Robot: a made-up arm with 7 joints. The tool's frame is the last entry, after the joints. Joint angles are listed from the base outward.
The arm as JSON. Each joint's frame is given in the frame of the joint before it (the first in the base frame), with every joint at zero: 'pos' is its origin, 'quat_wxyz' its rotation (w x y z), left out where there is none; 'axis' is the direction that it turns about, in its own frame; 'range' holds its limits. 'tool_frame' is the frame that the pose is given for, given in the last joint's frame.
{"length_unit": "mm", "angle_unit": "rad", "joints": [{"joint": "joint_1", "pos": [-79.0, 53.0, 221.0], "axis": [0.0, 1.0, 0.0], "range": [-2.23, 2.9]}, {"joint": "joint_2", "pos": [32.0, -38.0, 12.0], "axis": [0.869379, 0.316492, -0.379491], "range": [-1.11, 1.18]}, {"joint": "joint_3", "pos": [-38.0, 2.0, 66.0], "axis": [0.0, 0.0, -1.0], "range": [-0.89, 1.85]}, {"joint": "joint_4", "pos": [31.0, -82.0, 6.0], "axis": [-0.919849, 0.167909, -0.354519], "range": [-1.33, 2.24]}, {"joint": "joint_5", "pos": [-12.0, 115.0, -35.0], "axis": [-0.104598, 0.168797, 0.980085], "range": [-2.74, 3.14]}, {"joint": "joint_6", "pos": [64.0, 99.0, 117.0], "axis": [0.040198, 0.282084, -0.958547], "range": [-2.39, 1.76]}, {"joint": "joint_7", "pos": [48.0, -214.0, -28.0], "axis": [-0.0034, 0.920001, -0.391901], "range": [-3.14, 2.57]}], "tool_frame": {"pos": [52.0, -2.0, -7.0], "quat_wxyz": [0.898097, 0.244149, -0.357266, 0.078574]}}
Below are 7 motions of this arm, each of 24 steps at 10 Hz.
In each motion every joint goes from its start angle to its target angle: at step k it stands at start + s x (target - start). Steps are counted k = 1, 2, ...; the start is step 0. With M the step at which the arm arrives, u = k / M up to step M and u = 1 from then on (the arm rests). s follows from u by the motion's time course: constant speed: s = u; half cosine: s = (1 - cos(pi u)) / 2; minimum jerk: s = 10 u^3 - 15 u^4 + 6 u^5.
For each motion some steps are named. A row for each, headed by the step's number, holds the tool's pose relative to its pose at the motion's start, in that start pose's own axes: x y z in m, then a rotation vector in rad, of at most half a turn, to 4 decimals.
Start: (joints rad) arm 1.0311 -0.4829 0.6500 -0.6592 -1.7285 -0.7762 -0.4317
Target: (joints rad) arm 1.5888 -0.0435 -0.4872 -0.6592 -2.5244 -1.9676 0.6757
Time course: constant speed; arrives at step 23
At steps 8, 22, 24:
8: -0.0151 -0.0222 -0.1442 0.0802 0.6999 -0.0623
22: -0.2118 -0.0364 -0.3017 0.0787 1.9441 -0.1124
24: -0.2303 -0.0363 -0.3048 0.0778 2.0301 -0.1094

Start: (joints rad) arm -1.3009 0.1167 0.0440 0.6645 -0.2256 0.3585 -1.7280
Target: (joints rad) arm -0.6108 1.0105 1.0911 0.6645 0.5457 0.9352 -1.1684
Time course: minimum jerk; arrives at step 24
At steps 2, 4, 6, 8, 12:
2: -0.0010 -0.0001 -0.0004 -0.0002 0.0098 -0.0094
4: -0.0073 -0.0006 -0.0024 -0.0013 0.0688 -0.0653
6: -0.0214 -0.0008 -0.0064 -0.0019 0.2046 -0.1875
8: -0.0430 0.0012 -0.0103 0.0013 0.4271 -0.3697
12: -0.0938 0.0180 -0.0074 0.0264 1.0932 -0.8015

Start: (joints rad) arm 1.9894 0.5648 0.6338 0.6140 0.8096 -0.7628 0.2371
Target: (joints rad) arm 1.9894 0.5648 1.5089 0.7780 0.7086 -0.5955 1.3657
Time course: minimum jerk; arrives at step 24
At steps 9, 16, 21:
9: -0.0976 -0.0652 0.0239 -0.0991 0.1177 -0.5297
16: -0.3093 -0.0760 0.0390 -0.0180 0.4167 -1.5228
21: -0.3789 -0.0443 0.0345 0.1139 0.5586 -1.8743

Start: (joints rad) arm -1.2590 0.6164 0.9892 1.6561 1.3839 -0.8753 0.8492
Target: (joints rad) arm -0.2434 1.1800 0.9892 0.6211 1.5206 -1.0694 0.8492
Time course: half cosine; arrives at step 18
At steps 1, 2, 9, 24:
1: 0.0010 0.0023 -0.0016 0.0036 0.0035 0.0066
2: 0.0038 0.0093 -0.0064 0.0146 0.0136 0.0262
9: 0.0332 0.1568 -0.0501 0.3407 0.0814 0.4039
24: 0.0347 0.2200 0.0455 0.7412 -0.1788 0.6324

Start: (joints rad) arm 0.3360 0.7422 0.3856 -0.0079 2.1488 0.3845 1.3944
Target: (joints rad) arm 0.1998 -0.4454 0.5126 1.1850 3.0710 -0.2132 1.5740
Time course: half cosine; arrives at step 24
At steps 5, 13, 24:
5: 0.0312 0.0235 -0.0179 -0.1866 0.1559 0.0128
13: 0.1007 0.0129 -0.1856 -0.6745 0.9746 -0.0009
24: 0.0149 -0.0883 -0.2999 -0.4941 1.6578 -0.1379

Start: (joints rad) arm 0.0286 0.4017 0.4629 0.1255 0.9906 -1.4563 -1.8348
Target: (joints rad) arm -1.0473 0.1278 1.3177 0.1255 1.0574 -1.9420 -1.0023
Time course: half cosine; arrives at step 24
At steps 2, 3, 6, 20, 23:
2: 0.0009 -0.0032 -0.0039 0.0126 0.0181 -0.0119
3: 0.0020 -0.0071 -0.0089 0.0281 0.0406 -0.0262
6: 0.0078 -0.0261 -0.0363 0.1078 0.1616 -0.0930
20: 0.0391 -0.0631 -0.3145 0.6151 1.1920 -0.1664
23: 0.0401 -0.0552 -0.3399 0.6458 1.2777 -0.1358

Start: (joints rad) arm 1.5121 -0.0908 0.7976 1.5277 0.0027 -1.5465 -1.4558
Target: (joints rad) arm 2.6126 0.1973 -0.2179 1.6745 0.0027 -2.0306 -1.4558
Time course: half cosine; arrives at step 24
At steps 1, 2, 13, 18, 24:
1: -0.0005 -0.0011 -0.0020 0.0081 0.0005 -0.0022
2: -0.0021 -0.0043 -0.0079 0.0321 0.0019 -0.0086
13: -0.0992 0.0138 -0.2996 1.0334 -0.1119 -0.3192
18: -0.1226 0.1353 -0.4271 1.5118 -0.3046 -0.4861
24: -0.1152 0.2130 -0.4728 1.7344 -0.4377 -0.5642

